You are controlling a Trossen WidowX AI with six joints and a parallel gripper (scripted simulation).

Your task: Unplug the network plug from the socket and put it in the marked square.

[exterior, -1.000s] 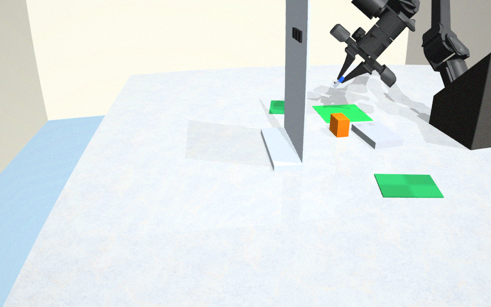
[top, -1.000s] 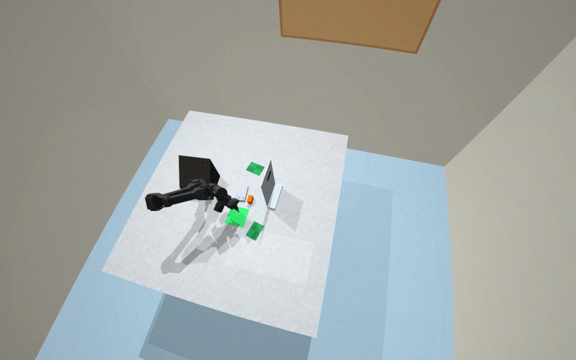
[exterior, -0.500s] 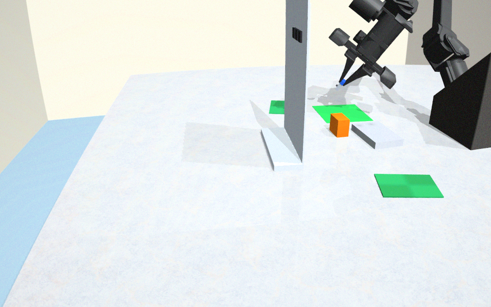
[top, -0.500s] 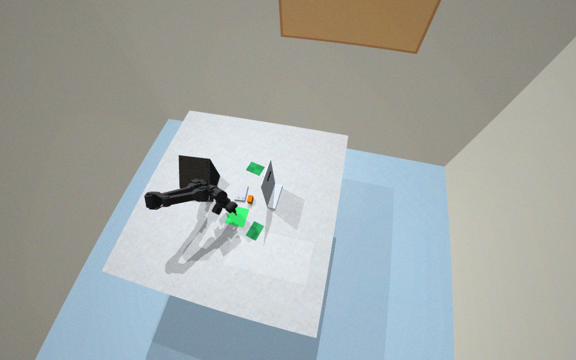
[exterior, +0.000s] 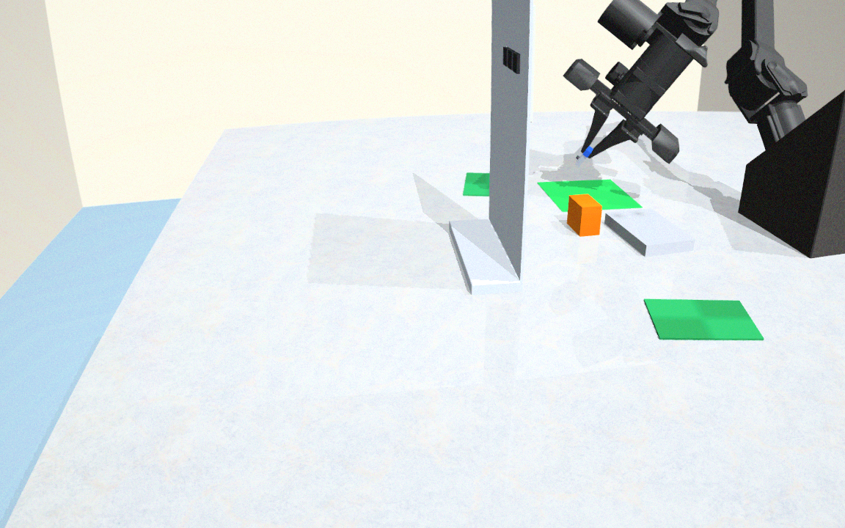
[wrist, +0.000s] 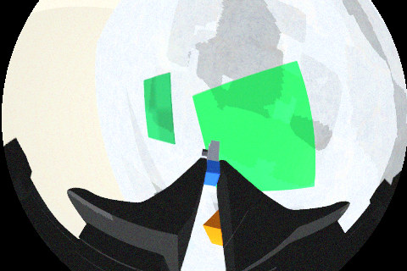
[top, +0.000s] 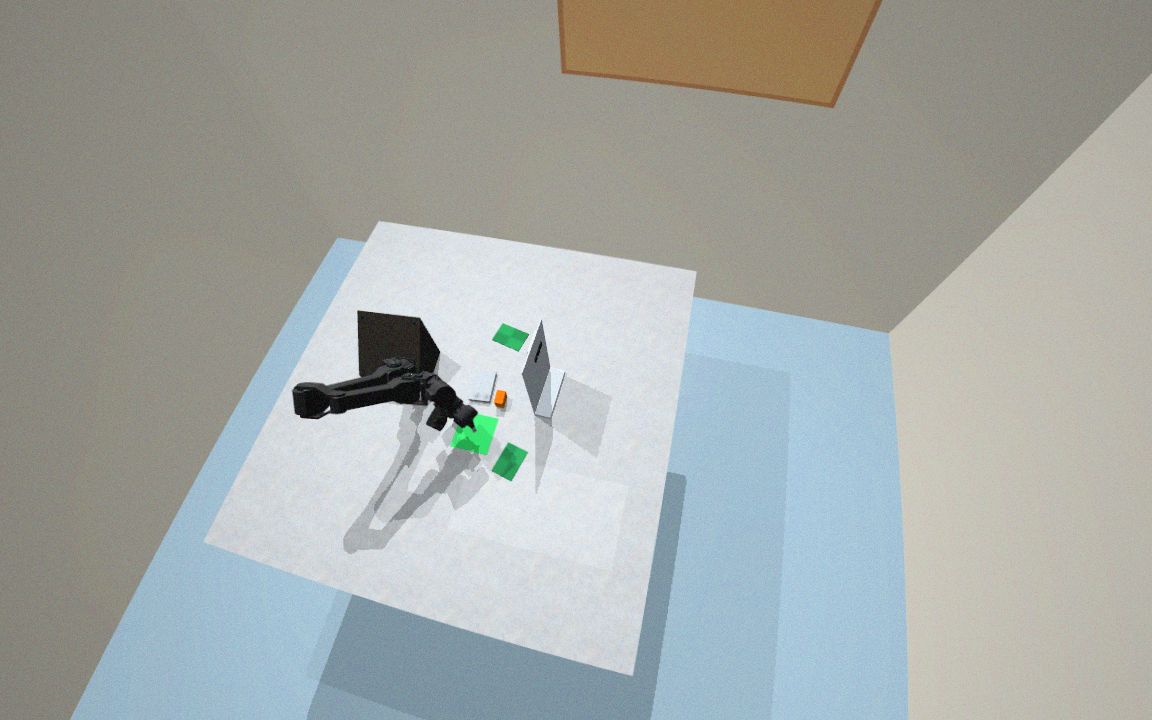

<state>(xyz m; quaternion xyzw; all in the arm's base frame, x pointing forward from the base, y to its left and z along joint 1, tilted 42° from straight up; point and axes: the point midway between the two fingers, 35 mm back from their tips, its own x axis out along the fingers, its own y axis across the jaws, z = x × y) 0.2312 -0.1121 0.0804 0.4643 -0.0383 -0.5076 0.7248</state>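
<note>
Now: the orange block 120 mm to the left of my gripper tip, 50 mm ahead of it and 40 mm below it. The rest, counted from my gripper tip: flat grey block (160 mm to the left, 50 mm below, 20 mm behind); network plug (right at my gripper tip); grey panel (190 mm ahead, 180 mm to the left, 80 mm above).
</note>
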